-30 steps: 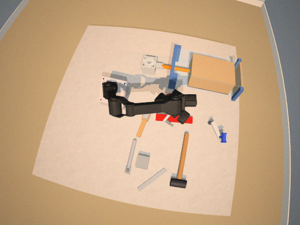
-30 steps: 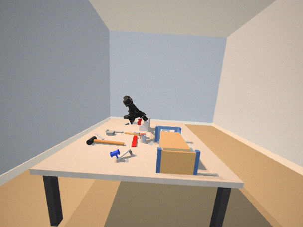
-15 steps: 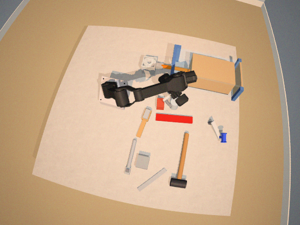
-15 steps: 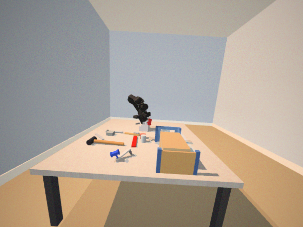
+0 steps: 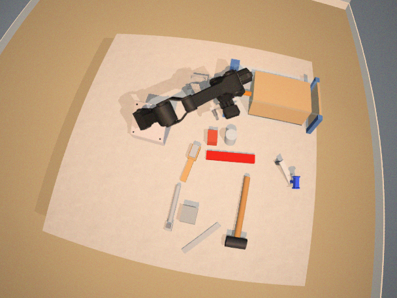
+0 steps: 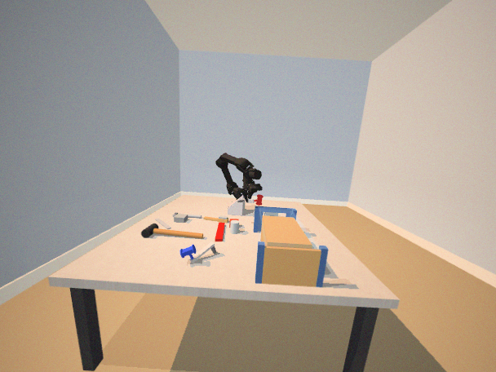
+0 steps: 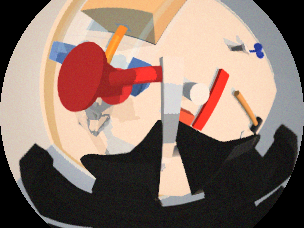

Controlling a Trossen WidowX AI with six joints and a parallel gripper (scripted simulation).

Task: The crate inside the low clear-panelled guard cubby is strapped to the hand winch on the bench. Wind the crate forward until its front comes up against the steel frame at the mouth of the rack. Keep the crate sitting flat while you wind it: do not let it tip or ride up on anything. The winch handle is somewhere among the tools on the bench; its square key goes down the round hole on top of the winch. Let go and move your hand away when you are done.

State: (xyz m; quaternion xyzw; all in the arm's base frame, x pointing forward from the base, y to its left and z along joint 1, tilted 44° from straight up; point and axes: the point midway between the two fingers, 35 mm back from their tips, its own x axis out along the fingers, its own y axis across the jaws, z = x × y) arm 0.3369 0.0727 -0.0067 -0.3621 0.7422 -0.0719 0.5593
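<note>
My gripper tip is 60 mm to the right of the red knob, 30 mm short of it and 20 mm below it. From my gripper tip the other things lie so: winch (170 mm to the left, 150 mm below, 150 mm behind); then blue frame (170 mm to the left, 80 mm below, 20 mm ahead); then red bar (180 mm below, 170 mm to the right, 70 mm ahead).
</note>
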